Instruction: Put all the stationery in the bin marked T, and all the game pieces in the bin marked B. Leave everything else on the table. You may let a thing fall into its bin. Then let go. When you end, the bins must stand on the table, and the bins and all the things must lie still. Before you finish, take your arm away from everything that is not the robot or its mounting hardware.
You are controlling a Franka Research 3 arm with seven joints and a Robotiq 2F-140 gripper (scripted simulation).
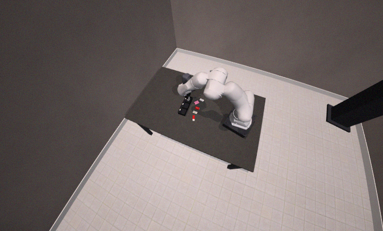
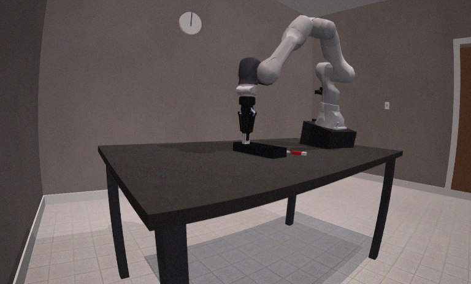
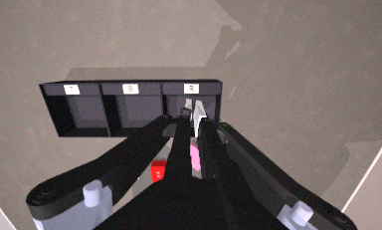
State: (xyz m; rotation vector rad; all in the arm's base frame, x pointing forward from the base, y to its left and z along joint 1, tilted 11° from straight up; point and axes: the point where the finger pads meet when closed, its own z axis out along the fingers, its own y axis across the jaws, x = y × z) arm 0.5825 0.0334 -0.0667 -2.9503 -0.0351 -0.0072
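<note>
The black bin row is 2 cm behind my hand, 8 cm to the left of it and 3 cm below it. From my hand the other things lie so: red-and-white eraser: 18 cm behind, 18 cm to the left, 4 cm below; then pink block: 10 cm behind, 3 cm to the right, 4 cm below.
</note>
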